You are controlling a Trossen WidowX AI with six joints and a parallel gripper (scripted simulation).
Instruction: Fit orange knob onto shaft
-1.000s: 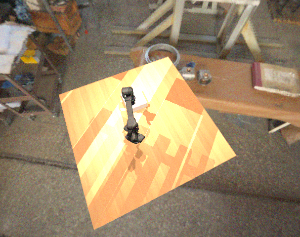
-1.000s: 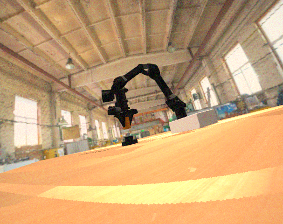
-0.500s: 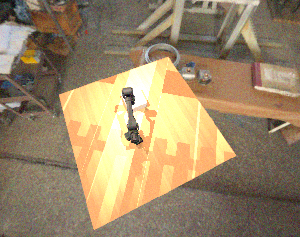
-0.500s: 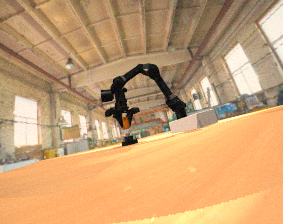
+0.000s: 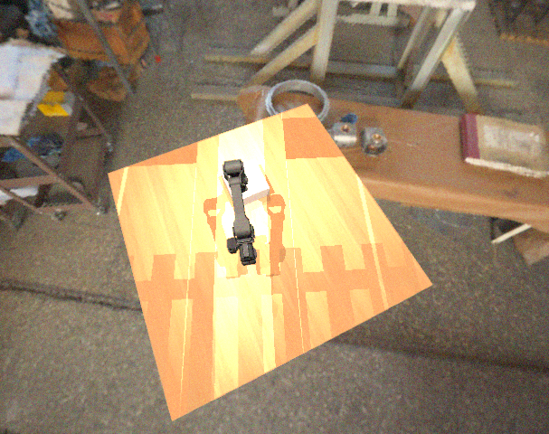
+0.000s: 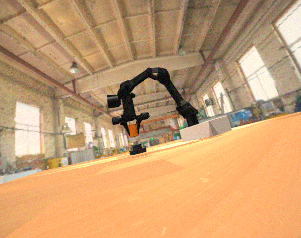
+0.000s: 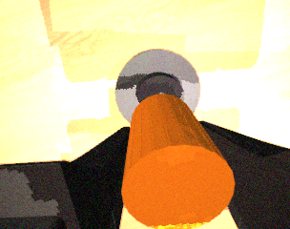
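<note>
The round dark pedestal is 6 cm below my gripper tip. Round my gripper tip: orange knob (3 cm above).
</note>
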